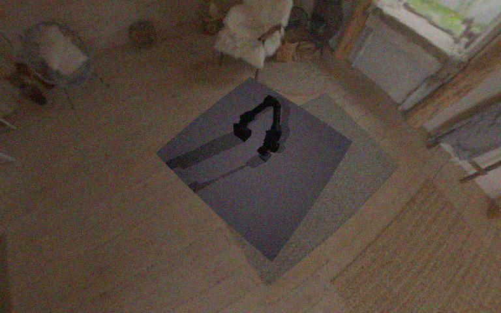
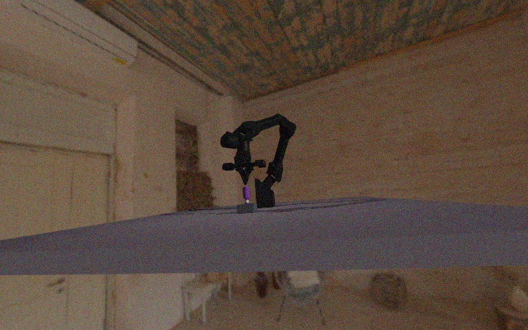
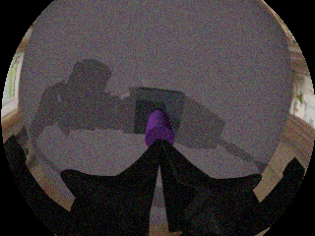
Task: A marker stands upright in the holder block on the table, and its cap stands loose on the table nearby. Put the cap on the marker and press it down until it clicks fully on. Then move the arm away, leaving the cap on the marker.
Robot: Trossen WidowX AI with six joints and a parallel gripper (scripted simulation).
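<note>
Right now the dark holder block is 100 mm below my gripper tip. Also, from my gripper tip: purple cap (30 mm below).
</note>
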